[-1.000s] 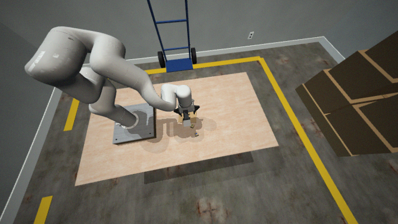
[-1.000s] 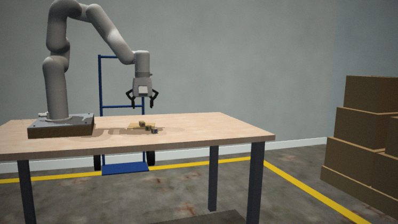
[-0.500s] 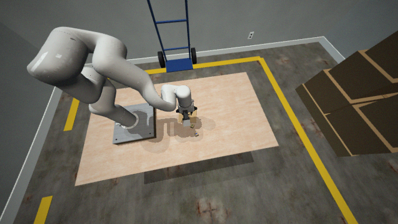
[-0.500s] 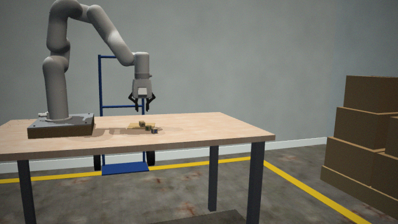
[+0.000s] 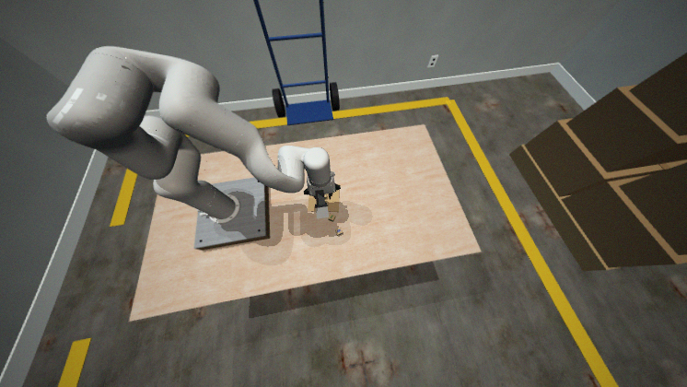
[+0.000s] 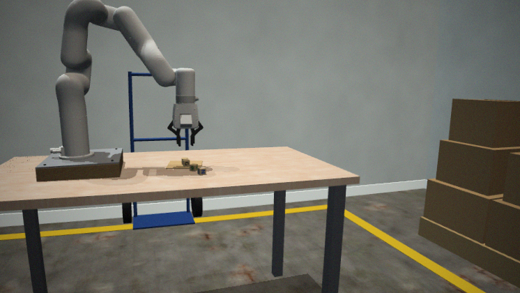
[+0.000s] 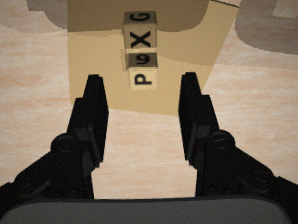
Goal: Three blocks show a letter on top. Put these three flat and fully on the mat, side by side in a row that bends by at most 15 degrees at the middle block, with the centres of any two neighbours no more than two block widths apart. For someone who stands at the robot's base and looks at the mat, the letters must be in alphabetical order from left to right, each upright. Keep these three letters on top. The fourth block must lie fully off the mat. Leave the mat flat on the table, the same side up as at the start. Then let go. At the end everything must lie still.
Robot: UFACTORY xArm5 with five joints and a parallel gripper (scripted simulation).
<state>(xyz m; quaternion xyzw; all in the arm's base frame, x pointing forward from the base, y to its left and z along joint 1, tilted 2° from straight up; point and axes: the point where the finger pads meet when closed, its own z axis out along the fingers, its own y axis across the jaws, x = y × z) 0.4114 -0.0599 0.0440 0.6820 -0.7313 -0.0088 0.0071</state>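
The block lies 90 mm below my hand. Round my hand: tan mat: 110 mm below, 40 mm to the left.
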